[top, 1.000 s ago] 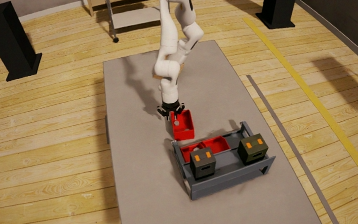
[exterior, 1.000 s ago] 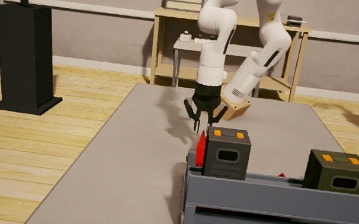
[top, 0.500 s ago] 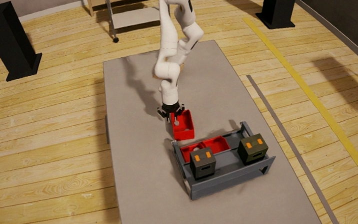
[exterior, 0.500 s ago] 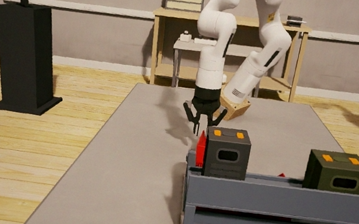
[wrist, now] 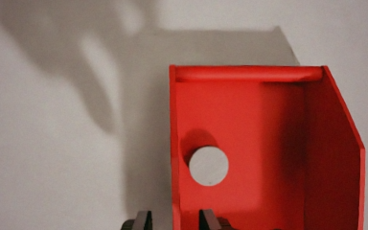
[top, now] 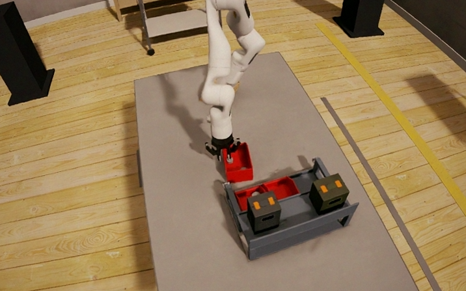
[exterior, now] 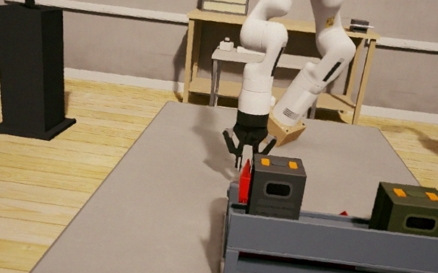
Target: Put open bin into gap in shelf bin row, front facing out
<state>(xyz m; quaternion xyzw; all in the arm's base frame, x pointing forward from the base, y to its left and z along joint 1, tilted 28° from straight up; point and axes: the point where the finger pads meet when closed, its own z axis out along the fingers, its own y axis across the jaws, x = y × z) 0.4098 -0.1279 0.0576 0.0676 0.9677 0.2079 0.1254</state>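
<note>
Now: the grey round part 2 cm behind my hand, 3 cm to the left of it and 7 cm below it. Also, from my hand: dark grey box 32 cm ahead, 6 cm to the left, 9 cm above; then green box 31 cm ahead, 29 cm to the left, 8 cm above; then grey shelf 25 cm ahead, 17 cm to the left, 1 cm below.
</note>
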